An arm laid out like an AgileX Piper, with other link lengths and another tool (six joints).
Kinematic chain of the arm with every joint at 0, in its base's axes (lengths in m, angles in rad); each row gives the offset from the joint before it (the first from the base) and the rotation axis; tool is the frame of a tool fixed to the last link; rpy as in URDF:
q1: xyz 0 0 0.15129 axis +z
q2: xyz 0 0 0 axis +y
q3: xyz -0.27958 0 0.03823 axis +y
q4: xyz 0.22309 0 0.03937 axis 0.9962 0 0.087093
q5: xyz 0 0 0 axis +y
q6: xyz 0.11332 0 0.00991 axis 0.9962 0 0.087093
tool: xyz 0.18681 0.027 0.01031 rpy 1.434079 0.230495 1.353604
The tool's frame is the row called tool.
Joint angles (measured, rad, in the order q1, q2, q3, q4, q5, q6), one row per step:
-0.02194, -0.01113, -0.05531, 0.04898, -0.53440, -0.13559
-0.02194, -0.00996, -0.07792, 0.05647, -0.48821, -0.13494
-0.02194, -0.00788, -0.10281, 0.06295, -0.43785, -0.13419
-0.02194, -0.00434, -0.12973, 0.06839, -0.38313, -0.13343
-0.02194, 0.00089, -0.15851, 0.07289, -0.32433, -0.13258
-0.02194, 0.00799, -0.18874, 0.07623, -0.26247, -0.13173
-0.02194, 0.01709, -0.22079, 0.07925, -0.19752, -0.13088
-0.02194, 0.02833, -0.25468, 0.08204, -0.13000, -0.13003
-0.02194, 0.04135, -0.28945, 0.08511, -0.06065, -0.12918
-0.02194, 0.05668, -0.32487, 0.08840, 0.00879, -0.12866
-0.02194, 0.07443, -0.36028, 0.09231, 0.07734, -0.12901
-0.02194, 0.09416, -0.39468, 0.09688, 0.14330, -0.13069
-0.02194, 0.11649, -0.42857, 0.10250, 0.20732, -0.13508
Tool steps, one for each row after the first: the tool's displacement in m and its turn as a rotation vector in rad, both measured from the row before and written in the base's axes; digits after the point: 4 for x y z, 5 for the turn. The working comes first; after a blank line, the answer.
Tool pose at each row, in the base's axes (x y z in m, rotation vector in rad; the steps are taken from these numbers as rounded here):
0.1786, 0.0149, 0.4252, 0.66088, 0.57937, 1.03835
0.1818, 0.0144, 0.4244, 0.68053, 0.59831, 1.03803
0.1853, 0.0144, 0.4233, 0.70069, 0.62042, 1.03693
0.1890, 0.0147, 0.4217, 0.72184, 0.64655, 1.03455
0.1930, 0.0153, 0.4193, 0.74415, 0.67673, 1.03082
0.1973, 0.0163, 0.4163, 0.76721, 0.71061, 1.02538
0.2015, 0.0175, 0.4126, 0.79152, 0.74768, 1.01868
0.2057, 0.0190, 0.4083, 0.81692, 0.78753, 1.01074
0.2097, 0.0206, 0.4033, 0.84368, 0.82987, 1.00183
0.2135, 0.0223, 0.3979, 0.87101, 0.87390, 0.99182
0.2171, 0.0241, 0.3919, 0.89870, 0.91946, 0.98059
0.2204, 0.0261, 0.3854, 0.92579, 0.96568, 0.96819
0.2235, 0.0282, 0.3785, 0.95177, 1.01361, 0.95378

0.0032, -0.0005, -0.0008, 0.00803, 0.02449, 0.00403
0.0035, 0.0000, -0.0011, 0.00700, 0.02730, 0.00461
0.0037, 0.0003, -0.0016, 0.00588, 0.03108, 0.00508
0.0040, 0.0006, -0.0024, 0.00489, 0.03498, 0.00556
0.0043, 0.0010, -0.0030, 0.00363, 0.03847, 0.00574
0.0042, 0.0012, -0.0037, 0.00317, 0.04173, 0.00610
0.0042, 0.0015, -0.0043, 0.00279, 0.04459, 0.00640
0.0040, 0.0016, -0.0050, 0.00288, 0.04730, 0.00681
0.0038, 0.0017, -0.0054, 0.00261, 0.04904, 0.00697
0.0036, 0.0018, -0.0060, 0.00223, 0.05057, 0.00706
0.0033, 0.0020, -0.0065, 0.00143, 0.05097, 0.00703
0.0031, 0.0021, -0.0069, -0.00040, 0.05208, 0.00708

